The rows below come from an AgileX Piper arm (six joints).
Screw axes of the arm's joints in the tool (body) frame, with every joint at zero. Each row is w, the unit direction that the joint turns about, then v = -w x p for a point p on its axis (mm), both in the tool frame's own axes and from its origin. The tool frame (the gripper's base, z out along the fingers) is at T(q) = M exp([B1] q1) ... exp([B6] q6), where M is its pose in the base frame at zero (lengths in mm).
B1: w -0.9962 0 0.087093 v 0 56.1 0
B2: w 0 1 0 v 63.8 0 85
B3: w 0 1 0 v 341.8 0 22
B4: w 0 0 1 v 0 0 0
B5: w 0 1 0 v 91 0 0
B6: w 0 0 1 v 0 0 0
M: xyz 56.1 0 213.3 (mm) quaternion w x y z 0.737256 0 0.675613 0
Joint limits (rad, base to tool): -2.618..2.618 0..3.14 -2.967..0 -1.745..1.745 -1.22..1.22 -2.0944..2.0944
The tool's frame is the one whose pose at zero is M.
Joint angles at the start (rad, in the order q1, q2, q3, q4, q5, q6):
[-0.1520, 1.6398, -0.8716, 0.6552, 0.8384, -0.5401]
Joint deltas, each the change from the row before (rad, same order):
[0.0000, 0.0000, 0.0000, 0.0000, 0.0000, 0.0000]
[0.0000, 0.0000, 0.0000, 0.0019, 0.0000, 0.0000]
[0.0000, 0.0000, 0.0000, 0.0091, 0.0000, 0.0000]
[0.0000, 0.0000, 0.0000, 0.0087, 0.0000, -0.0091]
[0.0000, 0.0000, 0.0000, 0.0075, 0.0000, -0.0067]
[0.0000, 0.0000, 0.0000, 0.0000, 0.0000, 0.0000]
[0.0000, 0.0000, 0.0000, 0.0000, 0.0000, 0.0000]
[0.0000, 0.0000, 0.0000, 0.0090, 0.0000, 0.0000]
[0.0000, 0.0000, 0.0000, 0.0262, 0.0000, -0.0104]
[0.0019, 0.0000, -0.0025, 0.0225, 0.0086, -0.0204]
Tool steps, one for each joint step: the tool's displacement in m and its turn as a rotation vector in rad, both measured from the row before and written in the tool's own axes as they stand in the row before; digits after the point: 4 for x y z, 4 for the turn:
[0.0000, 0.0000, 0.0000, 0.0000, 0.0000, 0.0000]
[-0.0001, 0.0001, 0.0000, -0.0012, -0.0007, 0.0013]
[-0.0003, 0.0005, 0.0000, -0.0058, -0.0035, 0.0061]
[-0.0003, 0.0005, 0.0000, -0.0055, -0.0034, -0.0033]
[-0.0003, 0.0004, 0.0000, -0.0047, -0.0029, -0.0017]
[0.0000, 0.0000, 0.0000, 0.0000, 0.0000, 0.0000]
[0.0000, 0.0000, 0.0000, 0.0000, 0.0000, 0.0000]
[-0.0003, 0.0005, 0.0000, -0.0057, -0.0035, 0.0060]
[-0.0009, 0.0015, 0.0000, -0.0165, -0.0104, 0.0071]
[-0.0008, 0.0024, -0.0002, -0.0191, -0.0032, -0.0083]

